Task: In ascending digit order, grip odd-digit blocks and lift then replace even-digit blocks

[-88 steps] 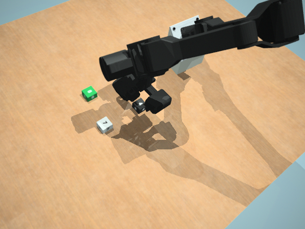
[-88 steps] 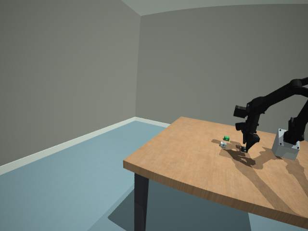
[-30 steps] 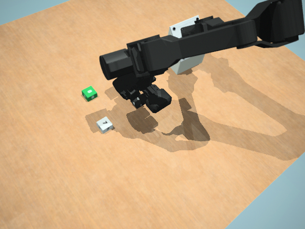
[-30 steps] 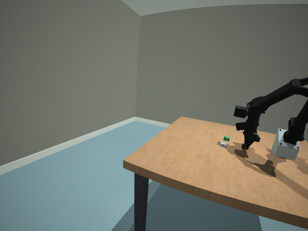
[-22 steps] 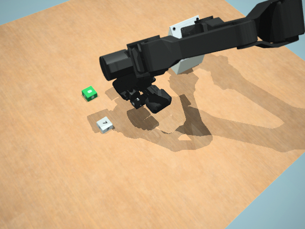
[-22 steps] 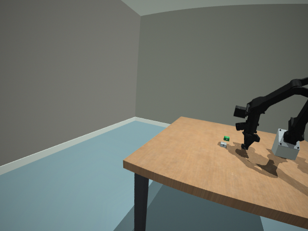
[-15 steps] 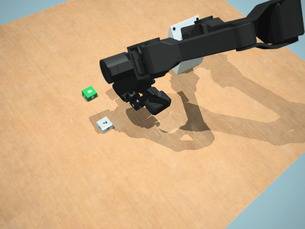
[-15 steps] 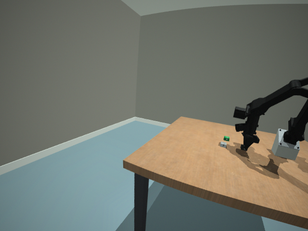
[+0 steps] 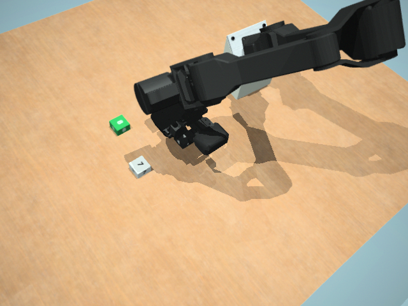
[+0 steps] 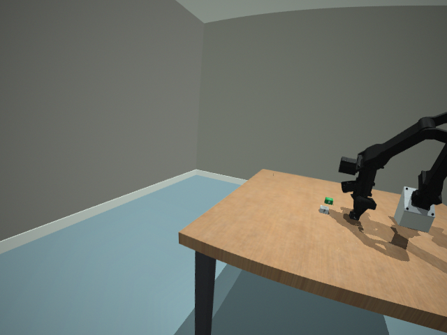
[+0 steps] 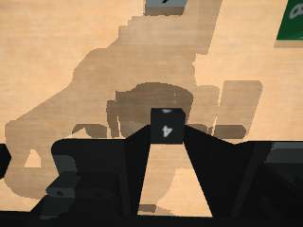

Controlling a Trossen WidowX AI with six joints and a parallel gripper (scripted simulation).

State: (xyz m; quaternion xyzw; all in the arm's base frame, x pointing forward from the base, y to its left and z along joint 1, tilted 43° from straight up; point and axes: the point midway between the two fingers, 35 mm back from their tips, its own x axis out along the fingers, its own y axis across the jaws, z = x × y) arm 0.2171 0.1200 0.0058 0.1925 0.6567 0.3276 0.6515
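My gripper tip is now 120 mm short of the white block and 20 mm to the right of it. Also, from my gripper tip: green block (110 mm ahead, 90 mm to the right).
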